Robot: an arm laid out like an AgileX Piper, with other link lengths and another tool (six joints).
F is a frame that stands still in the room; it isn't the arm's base.
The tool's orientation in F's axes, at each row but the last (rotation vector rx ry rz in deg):
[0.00 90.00 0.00]
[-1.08 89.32 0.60]
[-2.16 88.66 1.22]
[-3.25 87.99 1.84]
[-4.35 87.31 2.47]
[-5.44 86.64 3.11]
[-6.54 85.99 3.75]
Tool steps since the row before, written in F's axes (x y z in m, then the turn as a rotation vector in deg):
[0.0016 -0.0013 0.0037 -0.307 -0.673 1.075]
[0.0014 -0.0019 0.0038 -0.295 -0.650 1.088]
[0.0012 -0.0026 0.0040 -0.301 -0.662 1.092]
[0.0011 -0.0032 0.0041 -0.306 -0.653 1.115]
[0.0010 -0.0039 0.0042 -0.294 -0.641 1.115]
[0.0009 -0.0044 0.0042 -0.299 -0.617 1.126]
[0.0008 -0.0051 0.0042 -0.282 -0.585 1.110]
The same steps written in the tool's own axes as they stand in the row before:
[-0.0037 -0.0013 0.0016 -1.075 -0.673 -0.307]
[-0.0038 -0.0019 0.0014 -1.088 -0.650 -0.294]
[-0.0039 -0.0027 0.0012 -1.092 -0.662 -0.301]
[-0.0040 -0.0033 0.0011 -1.115 -0.653 -0.305]
[-0.0041 -0.0041 0.0009 -1.115 -0.642 -0.292]
[-0.0040 -0.0046 0.0007 -1.127 -0.618 -0.294]
[-0.0040 -0.0053 0.0005 -1.111 -0.588 -0.274]

